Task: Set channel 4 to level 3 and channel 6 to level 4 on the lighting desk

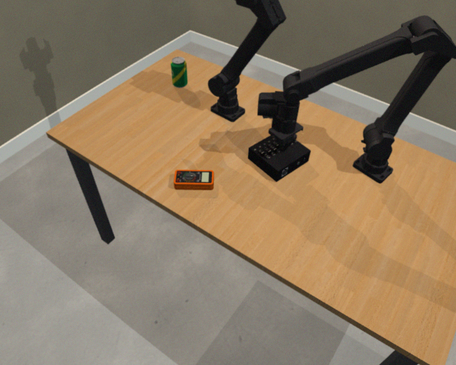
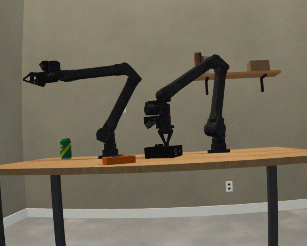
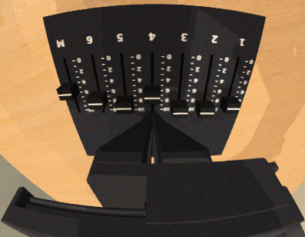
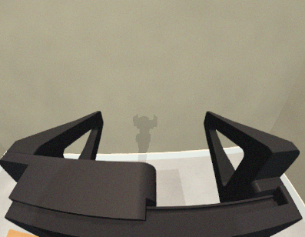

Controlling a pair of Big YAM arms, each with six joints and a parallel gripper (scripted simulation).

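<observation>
My left gripper is now 20 mm to the left of the channel 4 fader cap and 10 mm past it. Also, from my left hand: M fader cap: 50 mm to the right, 50 mm ahead; channel 5 fader cap: 20 mm to the right, 20 mm ahead; channel 6 fader cap: 40 mm ahead, 30 mm to the right.
</observation>
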